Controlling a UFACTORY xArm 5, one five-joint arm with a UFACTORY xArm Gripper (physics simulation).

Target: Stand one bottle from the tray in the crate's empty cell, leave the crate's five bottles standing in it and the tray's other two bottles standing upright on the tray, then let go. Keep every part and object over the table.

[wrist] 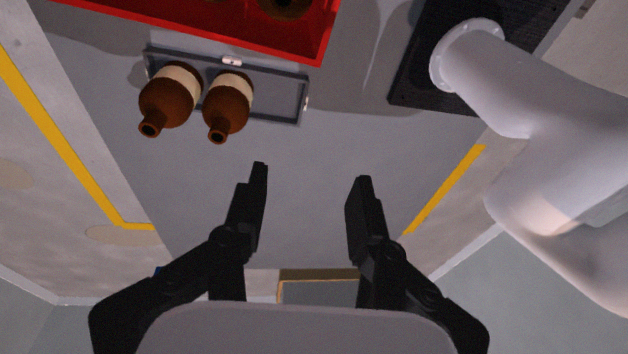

Labels:
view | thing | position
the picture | my gripper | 309,185
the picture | bottle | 226,107
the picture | bottle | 167,100

